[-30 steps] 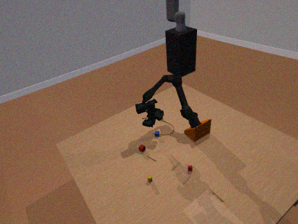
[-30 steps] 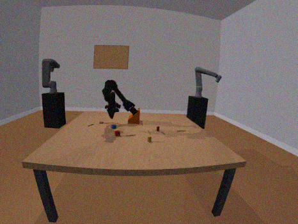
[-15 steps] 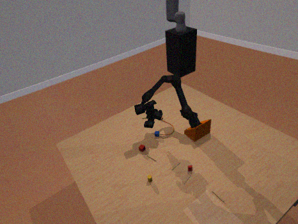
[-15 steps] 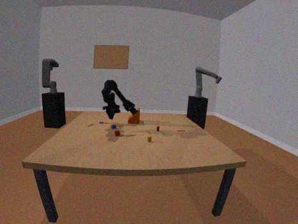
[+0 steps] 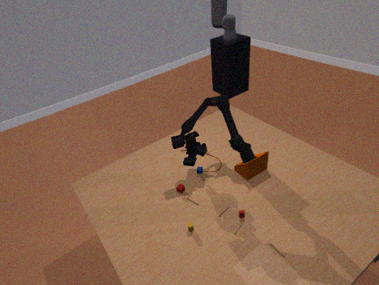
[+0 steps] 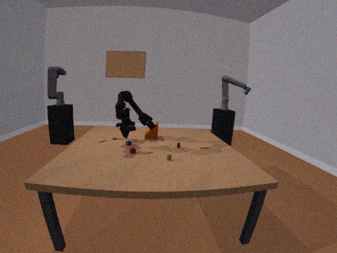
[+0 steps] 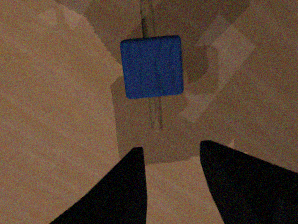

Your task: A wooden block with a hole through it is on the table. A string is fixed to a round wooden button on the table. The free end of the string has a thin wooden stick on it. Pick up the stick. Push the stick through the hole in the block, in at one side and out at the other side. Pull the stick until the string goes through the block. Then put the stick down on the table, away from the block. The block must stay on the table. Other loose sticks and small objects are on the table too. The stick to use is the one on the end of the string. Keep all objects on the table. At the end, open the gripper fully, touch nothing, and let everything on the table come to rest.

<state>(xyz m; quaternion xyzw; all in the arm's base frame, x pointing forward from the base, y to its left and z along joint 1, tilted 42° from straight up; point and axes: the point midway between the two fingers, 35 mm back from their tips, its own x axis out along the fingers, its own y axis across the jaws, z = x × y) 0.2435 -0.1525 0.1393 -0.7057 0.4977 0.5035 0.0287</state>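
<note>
Now: the blue cube 20 mm behind my gripper tip, 20 mm to the left of it and 50 mm below it. Also, from my gripper tip: red cube 140 mm ahead, 70 mm to the left, 50 mm below; short stick 90 mm behind, 200 mm to the right, 60 mm below; round wooden button 160 mm behind, 120 mm to the right, 60 mm below.
</note>
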